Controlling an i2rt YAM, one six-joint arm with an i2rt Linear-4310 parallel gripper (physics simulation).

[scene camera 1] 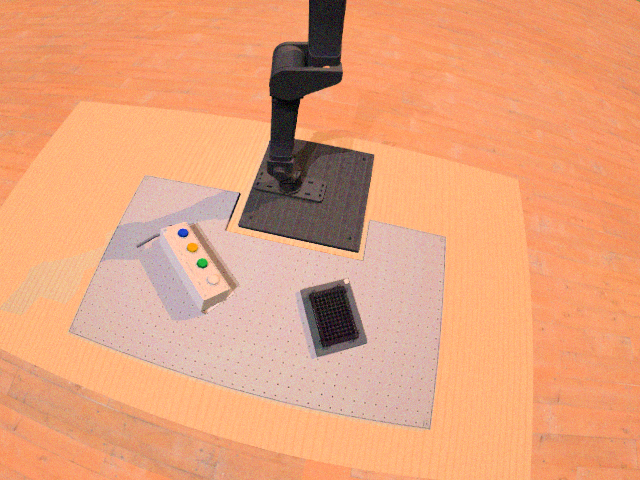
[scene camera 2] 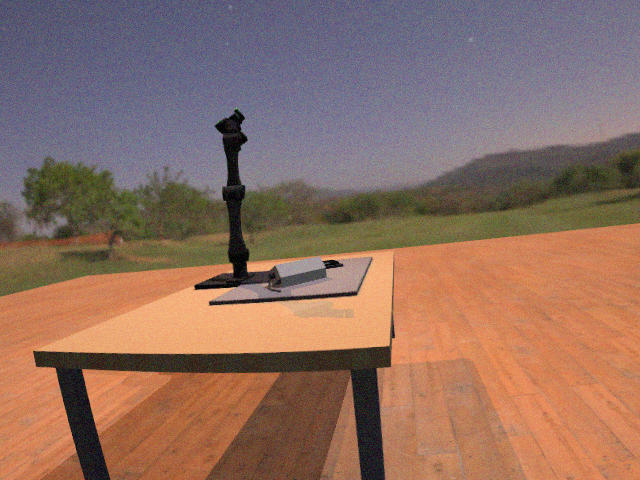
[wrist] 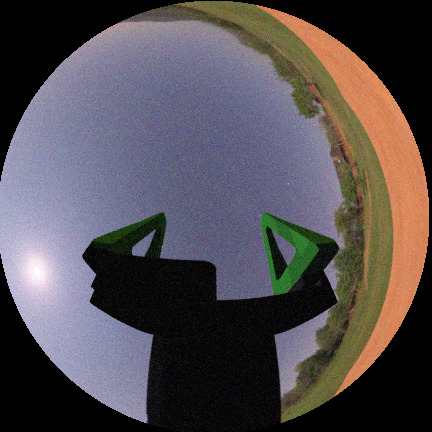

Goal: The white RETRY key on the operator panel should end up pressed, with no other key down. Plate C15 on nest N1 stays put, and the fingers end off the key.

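Frame: origin at the arm's base, x ahead, y left, z up, level; centimetres.
Seen in the pictures: gripper, fingertip midpoint: [scene camera 2: 228,115] [wrist: 213,217]; arm's base, origin of the base link: [scene camera 1: 290,186] [scene camera 2: 241,279].
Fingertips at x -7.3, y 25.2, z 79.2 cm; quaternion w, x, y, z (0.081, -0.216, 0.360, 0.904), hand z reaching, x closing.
Observation:
Offsets run from my fingertips to a thing's top centre. "spot": to the spot under its first point. Level surfaces: height alone.
The operator panel @[dx +37.2, dy -41.9, dz -71.3 cm] [scene camera 1: 192,268] [scene camera 2: 300,271] is a pale sloped box at the left of the pegboard in scene camera 1; its keys do not show in scene camera 2. The white key @[dx +40.1, dy -34.6, dz -72.2 cm] [scene camera 1: 212,279] is at its near end, beside the green key @[dx +37.0, dy -38.5, dz -72.2 cm] [scene camera 1: 202,263]; the orange key @[dx +33.9, dy -42.5, dz -72.2 cm] [scene camera 1: 192,247] and blue key @[dx +30.8, dy -46.4, dz -72.2 cm] [scene camera 1: 183,233] follow. I cannot tell how deep any key sits. A dark gridded plate @[dx +40.6, dy -6.0, dz -77.0 cm] [scene camera 1: 333,316] lies on a grey nest @[spot: dx +49.0, dy -7.8, dz -78.5 cm] [scene camera 1: 318,350]; labels are not readable. My gripper [wrist: 213,217] [scene camera 2: 237,114] is open and empty, high above the table on the upright arm, away from the keys.
The perforated light board @[dz -79.6 cm] [scene camera 1: 258,356] [scene camera 2: 341,286] carries the panel and nest. The arm's dark base plate [scene camera 1: 338,222] [scene camera 2: 209,282] stands behind it on the wooden table @[dz -80.9 cm] [scene camera 1: 480,330] [scene camera 2: 206,335]. A short dark cable @[spot: dx +33.0, dy -58.8, dz -79.1 cm] [scene camera 1: 148,240] [scene camera 2: 273,288] comes from the panel's blue-key end.

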